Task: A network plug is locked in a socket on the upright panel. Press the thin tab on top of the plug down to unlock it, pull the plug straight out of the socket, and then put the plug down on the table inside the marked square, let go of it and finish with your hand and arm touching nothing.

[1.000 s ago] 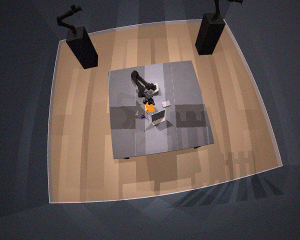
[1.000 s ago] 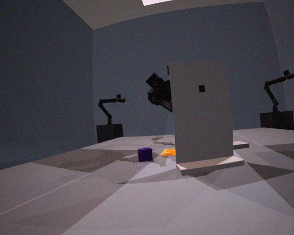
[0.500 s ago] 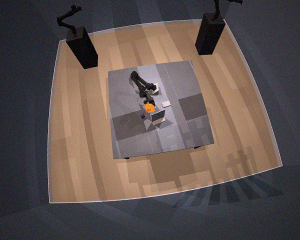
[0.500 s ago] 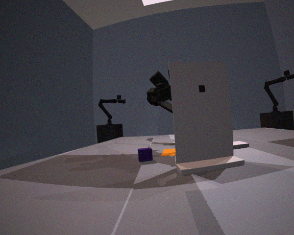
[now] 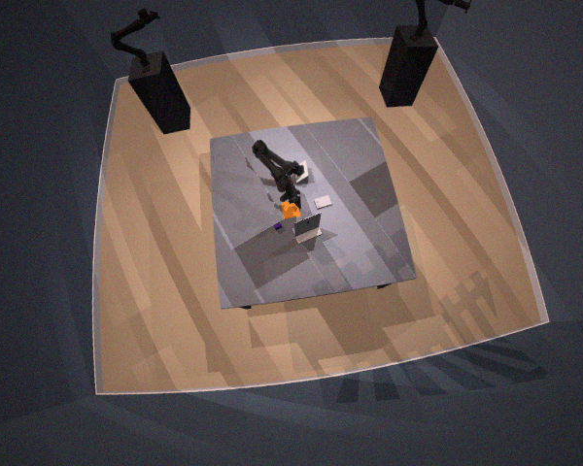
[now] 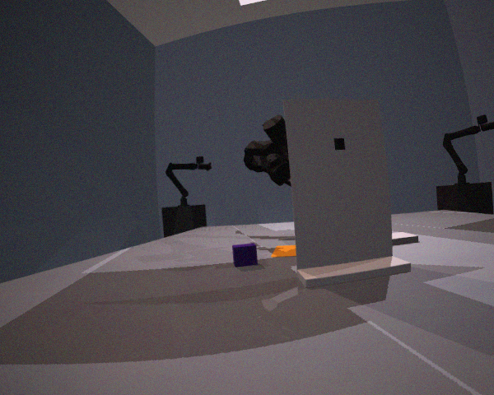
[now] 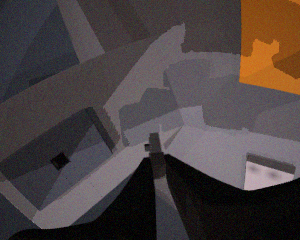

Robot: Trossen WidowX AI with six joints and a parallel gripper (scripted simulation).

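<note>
Now: the upright panel 12 cm ahead of my gripper tip, 3 cm to the left of it and 2 cm below it. The rest, counted from my gripper tip: flat pale tile (8 cm behind, 17 cm to the left, 14 cm below); purple cube (5 cm ahead, 16 cm to the right, 13 cm below).
</note>
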